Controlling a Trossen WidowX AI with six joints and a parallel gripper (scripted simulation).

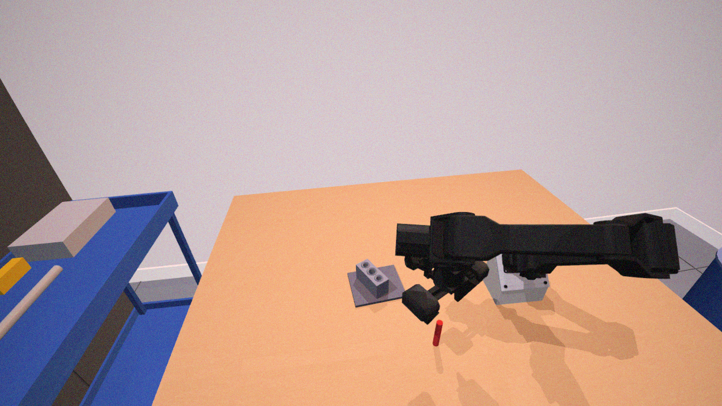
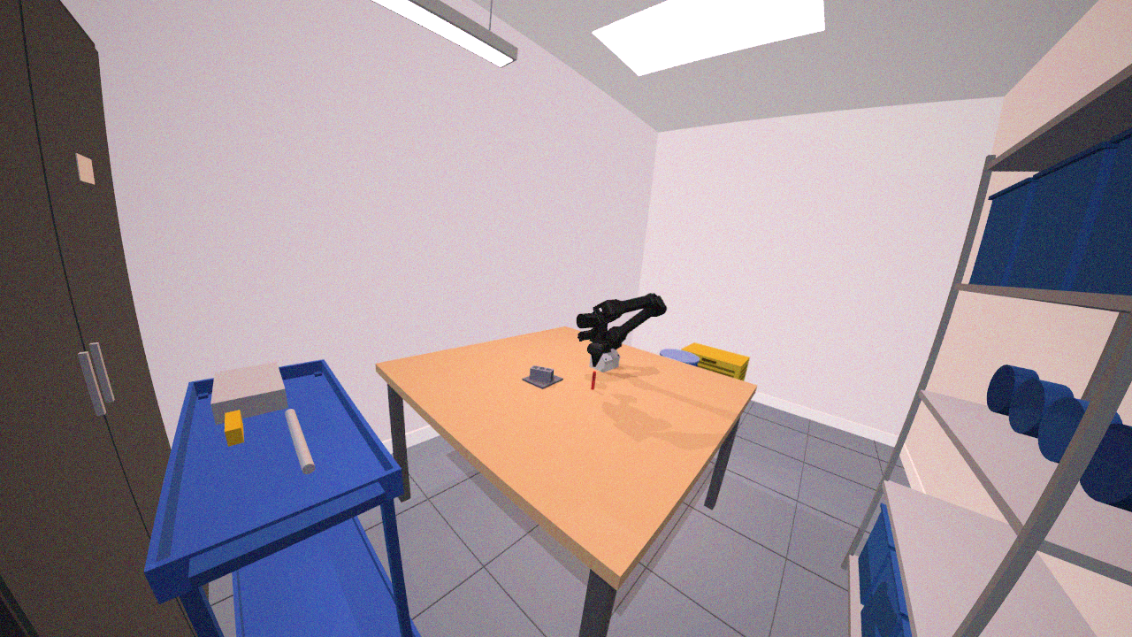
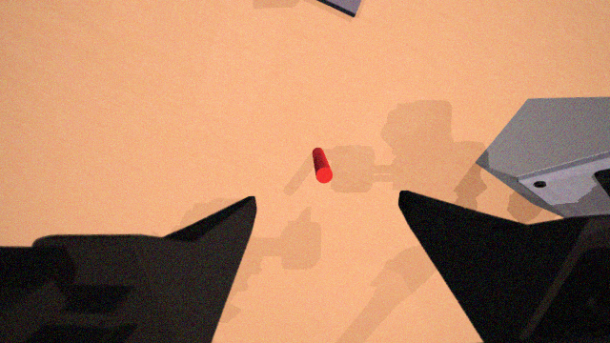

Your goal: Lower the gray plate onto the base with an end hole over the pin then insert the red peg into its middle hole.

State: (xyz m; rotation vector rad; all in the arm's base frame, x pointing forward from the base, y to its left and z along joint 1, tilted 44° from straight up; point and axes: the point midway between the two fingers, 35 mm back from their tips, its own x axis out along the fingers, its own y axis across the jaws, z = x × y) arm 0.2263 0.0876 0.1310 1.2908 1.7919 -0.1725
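My gripper tip is 80 mm above the red peg. Round my gripper tip: gray plate (180 mm to the right, 140 mm ahead, 70 mm below); then dark flat base (170 mm to the right, 120 mm ahead, 110 mm below).
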